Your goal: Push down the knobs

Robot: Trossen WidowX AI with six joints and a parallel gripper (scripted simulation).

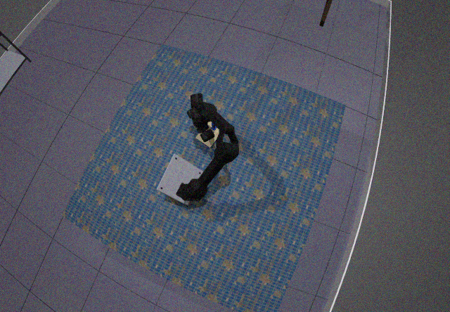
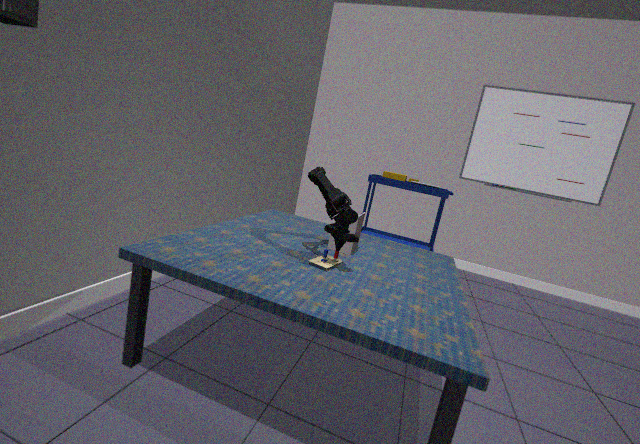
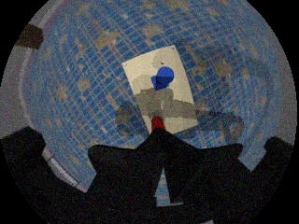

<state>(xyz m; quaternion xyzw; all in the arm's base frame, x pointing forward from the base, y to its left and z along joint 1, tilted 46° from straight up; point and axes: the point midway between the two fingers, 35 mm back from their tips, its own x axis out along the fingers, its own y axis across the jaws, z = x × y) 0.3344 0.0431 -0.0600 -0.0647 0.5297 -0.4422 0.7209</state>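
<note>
Now: the red knob 2 cm below my gripper tip. From my gripper tip the other things lie so: blue knob 5 cm ahead, 4 cm to the right, 1 cm below.
</note>
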